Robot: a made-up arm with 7 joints. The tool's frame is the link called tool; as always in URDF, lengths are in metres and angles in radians. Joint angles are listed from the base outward.
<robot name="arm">
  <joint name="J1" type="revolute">
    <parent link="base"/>
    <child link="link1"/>
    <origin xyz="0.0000 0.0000 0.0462" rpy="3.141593 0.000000 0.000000"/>
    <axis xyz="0 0 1"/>
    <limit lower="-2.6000" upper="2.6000"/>
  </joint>
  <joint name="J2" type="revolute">
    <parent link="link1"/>
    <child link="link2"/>
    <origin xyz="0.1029 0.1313 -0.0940" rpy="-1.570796 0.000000 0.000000"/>
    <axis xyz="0 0 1"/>
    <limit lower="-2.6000" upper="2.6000"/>
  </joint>
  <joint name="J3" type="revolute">
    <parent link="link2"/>
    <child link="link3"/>
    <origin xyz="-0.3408 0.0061 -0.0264" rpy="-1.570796 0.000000 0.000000"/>
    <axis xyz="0 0 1"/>
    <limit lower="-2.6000" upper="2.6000"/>
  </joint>
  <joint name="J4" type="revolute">
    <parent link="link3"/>
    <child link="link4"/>
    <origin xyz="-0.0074 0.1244 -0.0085" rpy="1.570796 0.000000 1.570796"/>
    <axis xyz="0 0 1"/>
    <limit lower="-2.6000" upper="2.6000"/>
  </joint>
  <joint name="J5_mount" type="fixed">
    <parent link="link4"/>
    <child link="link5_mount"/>
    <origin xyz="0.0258 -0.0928 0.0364" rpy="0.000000 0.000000 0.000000"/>
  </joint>
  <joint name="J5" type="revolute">
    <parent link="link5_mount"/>
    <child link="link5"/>
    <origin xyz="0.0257 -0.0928 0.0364" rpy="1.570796 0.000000 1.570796"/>
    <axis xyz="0 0 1"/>
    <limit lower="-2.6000" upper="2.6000"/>
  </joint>
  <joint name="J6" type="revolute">
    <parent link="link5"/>
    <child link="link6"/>
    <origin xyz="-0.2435 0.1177 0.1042" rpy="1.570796 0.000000 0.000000"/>
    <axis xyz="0 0 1"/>
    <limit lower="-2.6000" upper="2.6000"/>
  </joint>
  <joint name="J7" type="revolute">
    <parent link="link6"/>
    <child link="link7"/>
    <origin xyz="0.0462 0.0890 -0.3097" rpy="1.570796 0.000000 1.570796"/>
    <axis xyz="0 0 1"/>
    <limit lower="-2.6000" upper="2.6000"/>
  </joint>
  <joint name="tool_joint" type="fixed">
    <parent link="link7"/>
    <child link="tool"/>
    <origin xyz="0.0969 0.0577 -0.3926" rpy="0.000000 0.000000 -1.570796"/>
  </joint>
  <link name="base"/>
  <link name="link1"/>
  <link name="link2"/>
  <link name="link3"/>
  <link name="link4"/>
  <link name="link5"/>
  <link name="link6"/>
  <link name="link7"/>
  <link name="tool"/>
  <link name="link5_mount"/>
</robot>
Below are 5 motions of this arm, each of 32 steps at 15 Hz.
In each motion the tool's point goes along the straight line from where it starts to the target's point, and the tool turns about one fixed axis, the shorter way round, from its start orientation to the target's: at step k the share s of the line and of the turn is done. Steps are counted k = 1, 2, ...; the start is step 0. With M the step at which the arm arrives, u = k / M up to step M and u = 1 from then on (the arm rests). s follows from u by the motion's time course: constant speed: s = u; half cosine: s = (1 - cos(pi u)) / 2; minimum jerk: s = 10 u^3 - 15 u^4 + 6 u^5.
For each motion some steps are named. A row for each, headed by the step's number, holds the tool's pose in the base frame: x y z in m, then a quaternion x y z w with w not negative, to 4 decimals.
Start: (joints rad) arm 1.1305 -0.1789 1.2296 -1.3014 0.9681 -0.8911 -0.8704
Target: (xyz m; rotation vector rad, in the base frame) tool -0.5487 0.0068 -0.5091 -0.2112 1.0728 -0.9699
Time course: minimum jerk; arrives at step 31
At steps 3, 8, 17, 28, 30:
3: -0.1378 -0.1463 -0.5946 -0.2314 0.1883 -0.6869 0.6627
8: -0.1810 -0.1302 -0.5856 -0.2187 0.2226 -0.6663 0.6772
17: -0.3790 -0.0564 -0.5444 -0.1557 0.3730 -0.5560 0.7263
28: -0.5455 0.0056 -0.5098 -0.0976 0.4878 -0.4452 0.7445
30: -0.5486 0.0068 -0.5091 -0.0965 0.4898 -0.4430 0.7446

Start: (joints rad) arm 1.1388 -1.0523 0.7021 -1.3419 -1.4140 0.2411 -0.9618
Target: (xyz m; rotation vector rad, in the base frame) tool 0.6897 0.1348 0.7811 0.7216 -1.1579 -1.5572
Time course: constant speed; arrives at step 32
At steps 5, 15, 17, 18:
5: 0.5862 0.3165 0.1492 -0.0007 -0.4356 -0.3663 0.8222
15: 0.6245 0.2492 0.3832 0.1151 -0.4674 -0.4865 0.7291
17: 0.6322 0.2357 0.4300 0.1378 -0.4717 -0.5085 0.7070
18: 0.6360 0.2290 0.4534 0.1492 -0.4736 -0.5192 0.6956

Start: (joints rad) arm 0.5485 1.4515 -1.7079 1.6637 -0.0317 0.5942 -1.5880
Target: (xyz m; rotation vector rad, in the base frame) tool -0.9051 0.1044 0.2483 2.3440 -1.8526 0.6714
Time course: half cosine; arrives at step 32
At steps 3, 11, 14, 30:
3: -0.4374 -0.6954 0.6083 -0.9212 0.2421 0.2591 0.1601
11: -0.5535 -0.4970 0.5190 -0.9192 0.3490 0.1430 0.1138
14: -0.6195 -0.3840 0.4682 -0.9069 0.4057 0.0750 0.0860
30: -0.9005 0.0965 0.2518 0.7682 -0.6020 0.2145 0.0376

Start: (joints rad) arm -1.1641 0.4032 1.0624 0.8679 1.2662 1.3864 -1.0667
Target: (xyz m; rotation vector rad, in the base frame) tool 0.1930 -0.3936 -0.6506 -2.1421 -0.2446 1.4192
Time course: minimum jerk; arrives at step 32
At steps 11, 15, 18, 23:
11: -0.1213 -0.5127 -0.7974 -0.3850 -0.3514 0.7686 0.3709
15: -0.0336 -0.4795 -0.7564 -0.5183 -0.2865 0.7232 0.3553
18: 0.0372 -0.4526 -0.7234 -0.6169 -0.2291 0.6737 0.3364
23: 0.1365 -0.4150 -0.6770 -0.7385 -0.1425 0.5863 0.3010

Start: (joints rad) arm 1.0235 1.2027 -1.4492 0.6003 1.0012 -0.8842 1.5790
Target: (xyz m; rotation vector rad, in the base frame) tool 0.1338 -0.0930 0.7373 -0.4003 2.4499 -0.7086
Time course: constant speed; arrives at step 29
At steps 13, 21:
13: 0.2925 -0.2877 0.6116 0.0532 -0.9772 0.1984 0.0535
21: 0.2131 -0.1903 0.6745 -0.1027 0.9599 -0.2348 0.1132

